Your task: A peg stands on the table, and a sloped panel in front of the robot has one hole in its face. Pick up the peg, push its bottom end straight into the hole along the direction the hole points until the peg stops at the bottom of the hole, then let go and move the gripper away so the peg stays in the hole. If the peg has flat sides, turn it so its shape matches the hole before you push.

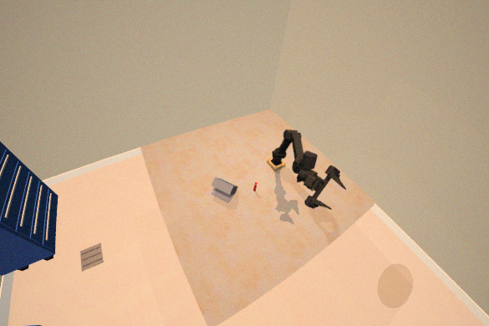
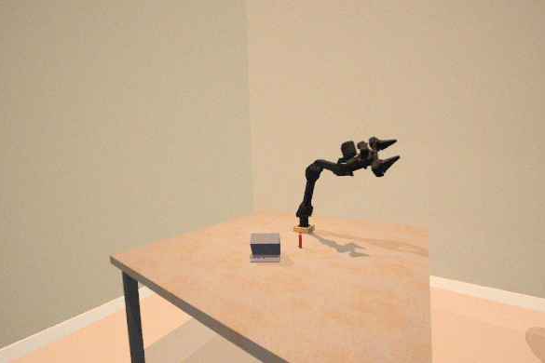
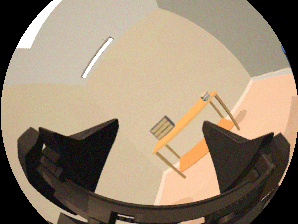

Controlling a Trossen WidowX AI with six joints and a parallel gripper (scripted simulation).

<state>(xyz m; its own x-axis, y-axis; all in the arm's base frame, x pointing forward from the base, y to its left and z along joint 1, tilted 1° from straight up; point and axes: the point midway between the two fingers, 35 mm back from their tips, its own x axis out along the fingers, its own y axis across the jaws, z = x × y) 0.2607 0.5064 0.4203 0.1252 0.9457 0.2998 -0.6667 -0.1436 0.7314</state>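
The red peg lies 43 cm to the right of my gripper tip, 42 cm below it and 1 cm ahead of it. Round my gripper tip: grey sloped panel: 52 cm to the right, 42 cm below, 18 cm ahead.
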